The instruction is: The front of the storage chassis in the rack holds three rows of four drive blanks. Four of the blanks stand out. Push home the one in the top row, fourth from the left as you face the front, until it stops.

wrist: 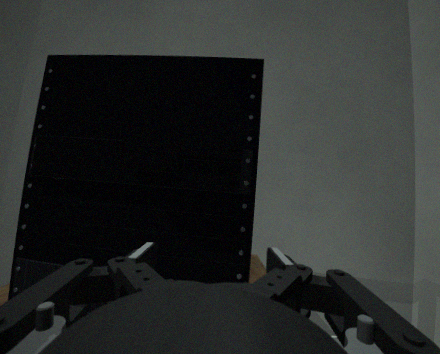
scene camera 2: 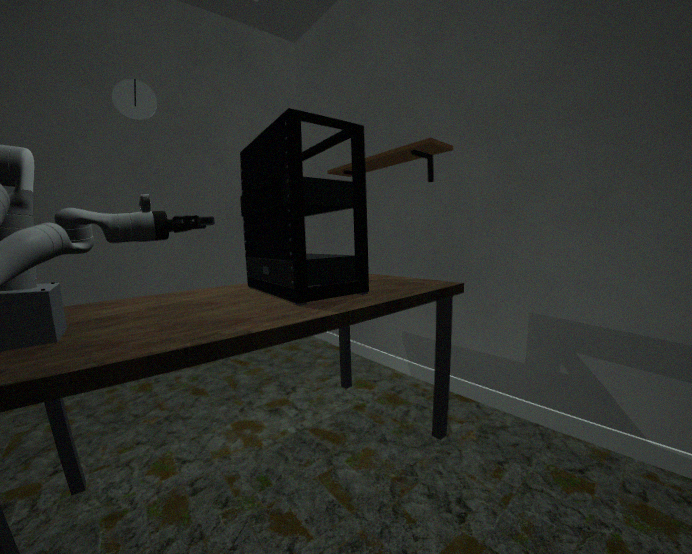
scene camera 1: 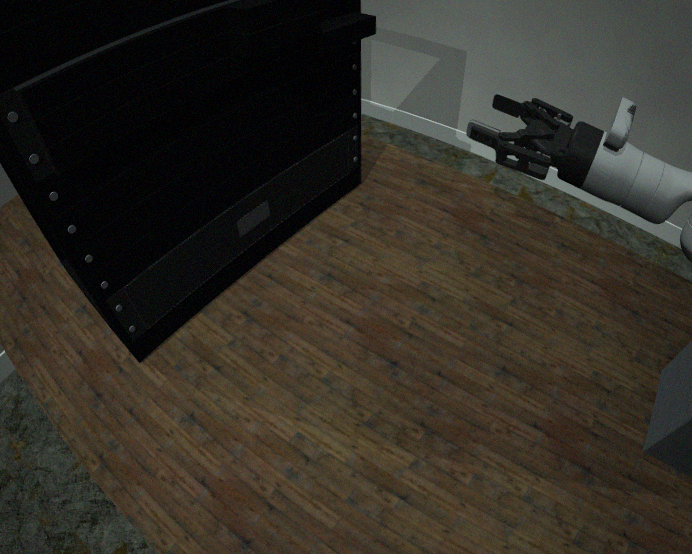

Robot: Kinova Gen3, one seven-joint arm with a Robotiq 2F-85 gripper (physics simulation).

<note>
I see my gripper and a black rack.
My gripper shows as well in the wrist view and in scene camera 2.
</note>
